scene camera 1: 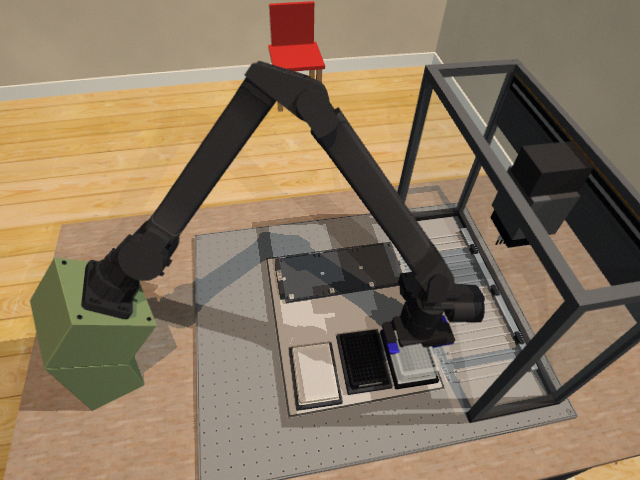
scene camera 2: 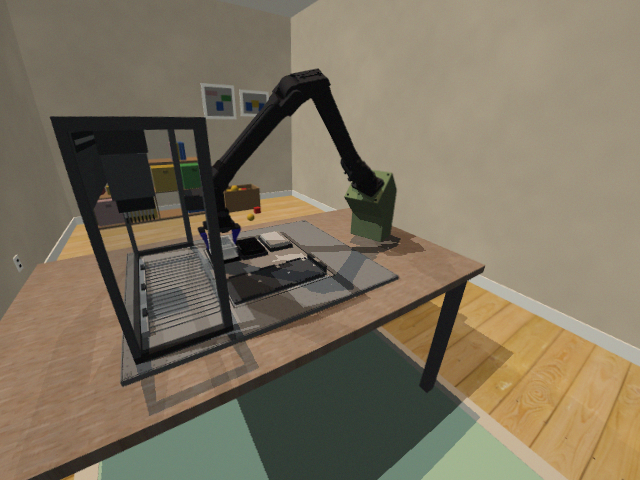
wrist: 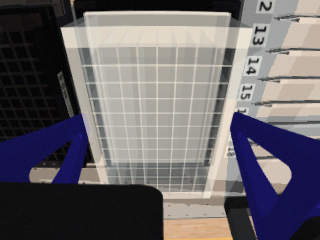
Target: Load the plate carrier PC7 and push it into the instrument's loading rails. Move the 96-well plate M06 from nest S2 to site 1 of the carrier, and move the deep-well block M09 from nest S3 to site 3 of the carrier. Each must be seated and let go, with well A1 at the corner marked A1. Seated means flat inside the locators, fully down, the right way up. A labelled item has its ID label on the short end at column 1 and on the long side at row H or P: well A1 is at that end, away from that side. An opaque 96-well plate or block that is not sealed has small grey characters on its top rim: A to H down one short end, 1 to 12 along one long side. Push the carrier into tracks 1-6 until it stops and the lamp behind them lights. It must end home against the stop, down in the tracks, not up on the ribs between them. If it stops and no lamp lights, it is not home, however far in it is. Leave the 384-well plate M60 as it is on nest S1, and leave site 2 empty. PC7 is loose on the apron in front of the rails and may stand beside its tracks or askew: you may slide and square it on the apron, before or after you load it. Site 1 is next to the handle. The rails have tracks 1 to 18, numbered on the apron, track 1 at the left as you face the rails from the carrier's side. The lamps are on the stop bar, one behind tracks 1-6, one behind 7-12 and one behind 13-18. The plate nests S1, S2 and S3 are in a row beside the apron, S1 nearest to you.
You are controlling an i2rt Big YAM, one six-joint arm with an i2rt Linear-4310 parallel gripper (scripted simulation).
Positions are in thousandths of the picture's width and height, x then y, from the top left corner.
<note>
In view: the gripper (scene camera 1: 643, 726), a dark carrier PC7 (scene camera 1: 480, 576), a white 384-well plate M60 (scene camera 1: 493, 789), a clear 96-well plate M06 (wrist: 483, 548), a pipetting head (scene camera 1: 862, 439) and a frame post (scene camera 2: 98, 284).
The dark carrier PC7 is seen too in scene camera 2 (scene camera 2: 379, 599). The gripper also shows in the wrist view (wrist: 502, 502). The wrist view misses the dark carrier PC7: it is out of frame. The wrist view misses the white 384-well plate M60: it is out of frame.
</note>
